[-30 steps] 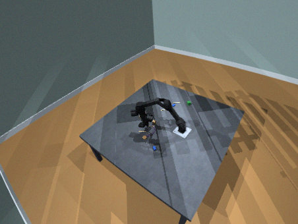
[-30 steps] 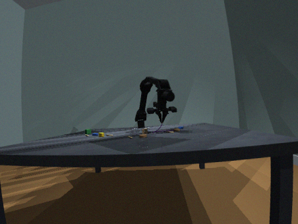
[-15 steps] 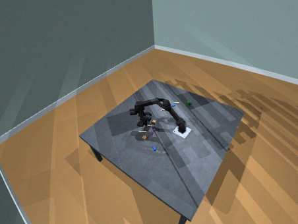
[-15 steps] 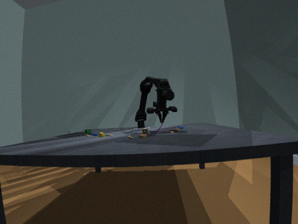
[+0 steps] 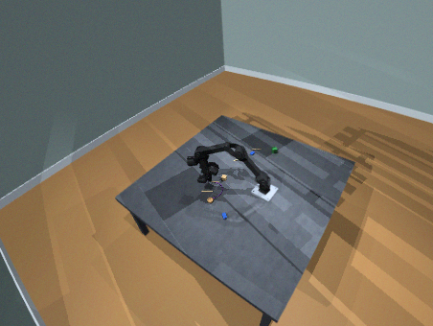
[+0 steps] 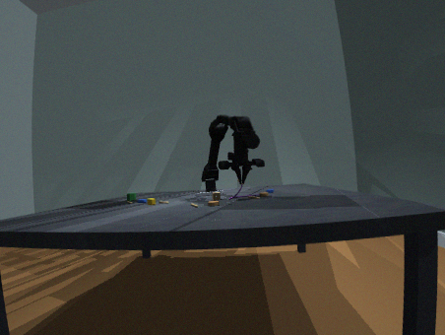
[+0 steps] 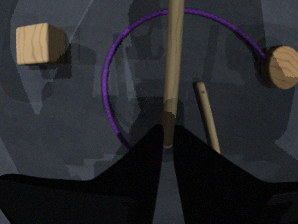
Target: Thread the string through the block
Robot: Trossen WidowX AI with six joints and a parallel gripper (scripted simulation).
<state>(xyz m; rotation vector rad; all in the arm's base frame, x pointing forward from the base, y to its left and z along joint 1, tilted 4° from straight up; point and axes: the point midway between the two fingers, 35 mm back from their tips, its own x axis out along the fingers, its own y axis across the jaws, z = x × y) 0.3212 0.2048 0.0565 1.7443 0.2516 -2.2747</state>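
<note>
Right now the wooden block is 12 cm to the right of my gripper tip, 5 cm below it and 2 cm behind it. The rest, counted from my gripper tip: yellow piece: 38 cm to the right, 7 cm ahead, 5 cm below; then round wooden button: 9 cm to the left, 8 cm behind, 6 cm below; then thin wooden stick: 1 cm behind.
</note>
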